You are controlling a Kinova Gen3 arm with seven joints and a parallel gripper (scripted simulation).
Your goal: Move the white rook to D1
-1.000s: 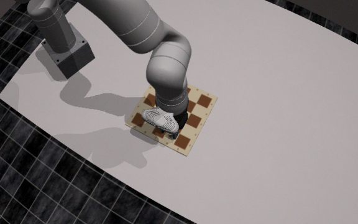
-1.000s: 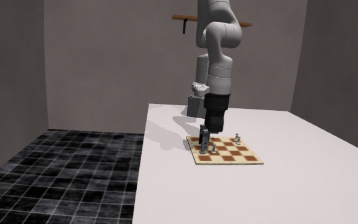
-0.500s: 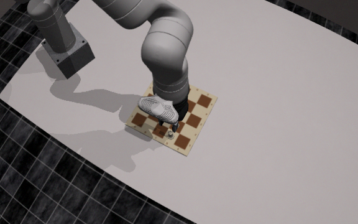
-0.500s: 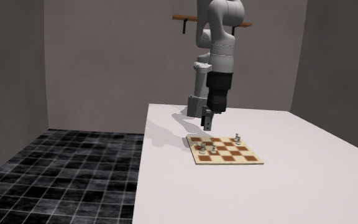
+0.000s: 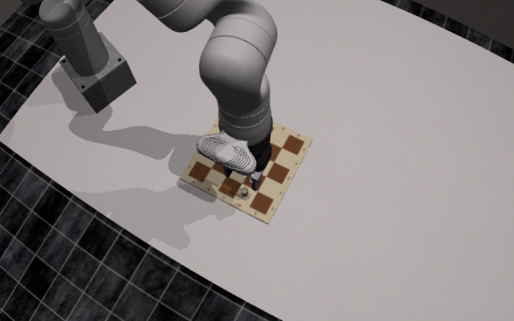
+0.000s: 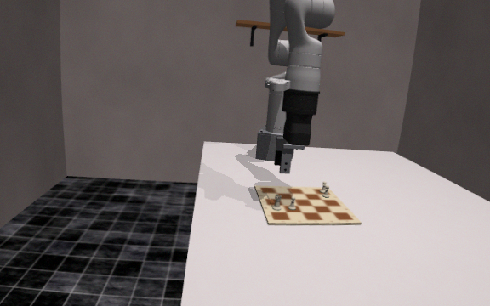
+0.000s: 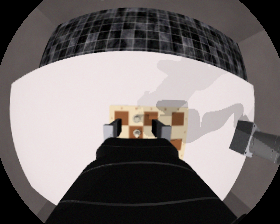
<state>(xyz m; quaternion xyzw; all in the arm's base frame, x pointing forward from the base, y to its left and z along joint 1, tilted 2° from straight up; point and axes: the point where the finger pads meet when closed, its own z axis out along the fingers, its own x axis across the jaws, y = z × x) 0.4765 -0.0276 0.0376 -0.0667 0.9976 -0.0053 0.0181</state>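
My gripper is now 50 mm past the chessboard, 70 mm to the right of it and 120 mm above it.
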